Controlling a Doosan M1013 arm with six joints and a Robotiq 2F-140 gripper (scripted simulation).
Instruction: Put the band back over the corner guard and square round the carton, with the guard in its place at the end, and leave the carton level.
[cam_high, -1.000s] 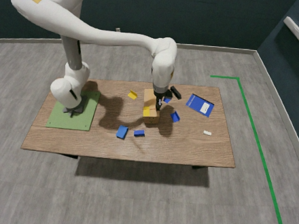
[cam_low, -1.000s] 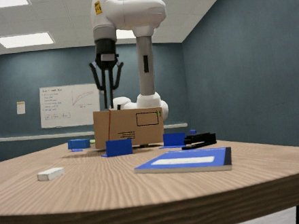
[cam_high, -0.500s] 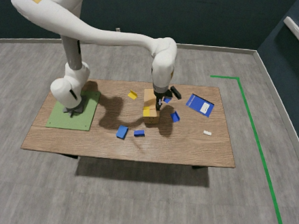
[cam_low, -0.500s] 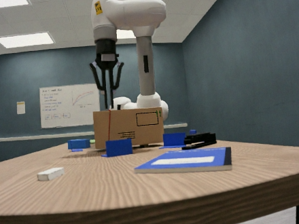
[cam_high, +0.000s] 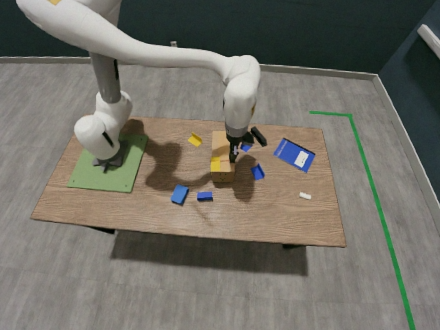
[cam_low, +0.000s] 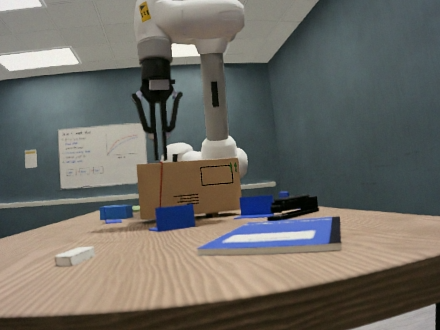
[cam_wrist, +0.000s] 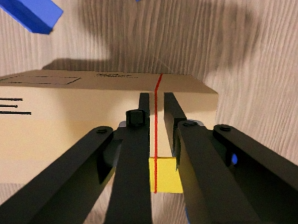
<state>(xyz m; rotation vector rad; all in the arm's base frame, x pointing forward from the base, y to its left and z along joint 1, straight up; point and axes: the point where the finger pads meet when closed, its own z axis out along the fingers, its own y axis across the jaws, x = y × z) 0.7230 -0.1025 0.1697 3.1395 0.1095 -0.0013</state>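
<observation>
The brown carton lies 50 mm behind my hand, 60 mm to the left of it and 100 mm below it. Round my hand: white eraser: 410 mm ahead, 130 mm to the right, 180 mm below.
</observation>
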